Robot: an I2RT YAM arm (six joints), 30 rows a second.
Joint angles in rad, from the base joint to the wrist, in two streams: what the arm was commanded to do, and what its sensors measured. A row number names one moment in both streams.
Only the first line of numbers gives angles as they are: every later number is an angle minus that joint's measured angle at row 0.
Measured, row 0: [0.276, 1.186, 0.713, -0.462, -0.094, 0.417]
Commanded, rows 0 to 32: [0.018, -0.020, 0.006, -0.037, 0.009, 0.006]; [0.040, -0.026, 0.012, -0.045, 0.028, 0.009]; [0.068, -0.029, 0.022, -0.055, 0.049, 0.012]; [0.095, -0.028, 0.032, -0.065, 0.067, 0.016]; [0.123, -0.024, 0.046, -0.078, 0.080, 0.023]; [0.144, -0.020, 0.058, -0.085, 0.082, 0.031]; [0.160, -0.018, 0.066, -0.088, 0.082, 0.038]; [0.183, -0.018, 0.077, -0.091, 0.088, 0.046]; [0.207, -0.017, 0.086, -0.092, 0.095, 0.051]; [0.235, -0.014, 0.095, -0.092, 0.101, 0.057]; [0.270, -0.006, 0.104, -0.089, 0.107, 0.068]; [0.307, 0.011, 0.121, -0.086, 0.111, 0.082]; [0.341, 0.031, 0.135, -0.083, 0.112, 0.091]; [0.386, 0.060, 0.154, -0.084, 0.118, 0.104]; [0.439, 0.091, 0.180, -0.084, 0.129, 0.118]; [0.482, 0.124, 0.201, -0.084, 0.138, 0.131]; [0.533, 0.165, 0.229, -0.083, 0.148, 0.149]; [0.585, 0.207, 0.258, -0.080, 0.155, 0.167]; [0.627, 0.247, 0.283, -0.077, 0.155, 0.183]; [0.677, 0.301, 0.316, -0.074, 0.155, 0.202]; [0.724, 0.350, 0.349, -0.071, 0.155, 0.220]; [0.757, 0.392, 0.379, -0.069, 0.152, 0.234]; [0.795, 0.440, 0.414, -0.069, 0.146, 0.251]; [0.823, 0.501, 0.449, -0.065, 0.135, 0.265]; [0.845, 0.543, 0.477, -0.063, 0.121, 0.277]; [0.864, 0.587, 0.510, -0.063, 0.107, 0.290]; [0.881, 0.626, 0.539, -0.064, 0.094, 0.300]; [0.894, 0.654, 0.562, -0.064, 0.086, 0.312]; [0.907, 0.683, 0.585, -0.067, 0.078, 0.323]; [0.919, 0.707, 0.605, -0.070, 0.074, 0.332]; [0.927, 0.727, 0.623, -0.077, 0.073, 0.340]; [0.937, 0.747, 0.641, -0.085, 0.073, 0.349]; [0.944, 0.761, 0.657, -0.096, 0.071, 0.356]
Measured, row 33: [0.929, 0.733, 0.623, -0.060, 0.085, 0.306]
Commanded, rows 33 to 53: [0.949, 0.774, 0.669, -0.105, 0.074, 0.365]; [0.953, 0.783, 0.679, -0.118, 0.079, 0.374]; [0.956, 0.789, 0.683, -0.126, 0.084, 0.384]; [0.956, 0.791, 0.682, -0.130, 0.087, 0.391]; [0.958, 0.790, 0.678, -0.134, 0.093, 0.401]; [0.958, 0.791, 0.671, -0.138, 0.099, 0.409]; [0.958, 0.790, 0.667, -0.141, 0.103, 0.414]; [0.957, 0.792, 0.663, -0.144, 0.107, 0.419]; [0.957, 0.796, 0.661, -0.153, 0.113, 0.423]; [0.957, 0.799, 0.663, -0.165, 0.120, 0.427]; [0.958, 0.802, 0.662, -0.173, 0.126, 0.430]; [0.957, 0.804, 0.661, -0.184, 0.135, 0.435]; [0.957, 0.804, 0.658, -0.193, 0.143, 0.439]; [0.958, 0.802, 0.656, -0.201, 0.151, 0.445]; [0.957, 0.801, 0.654, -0.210, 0.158, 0.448]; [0.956, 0.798, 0.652, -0.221, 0.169, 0.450]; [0.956, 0.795, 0.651, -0.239, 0.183, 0.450]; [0.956, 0.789, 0.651, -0.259, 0.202, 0.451]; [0.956, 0.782, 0.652, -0.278, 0.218, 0.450]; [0.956, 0.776, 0.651, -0.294, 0.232, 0.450]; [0.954, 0.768, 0.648, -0.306, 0.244, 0.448]
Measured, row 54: [0.954, 0.786, 0.649, -0.218, 0.172, 0.439]
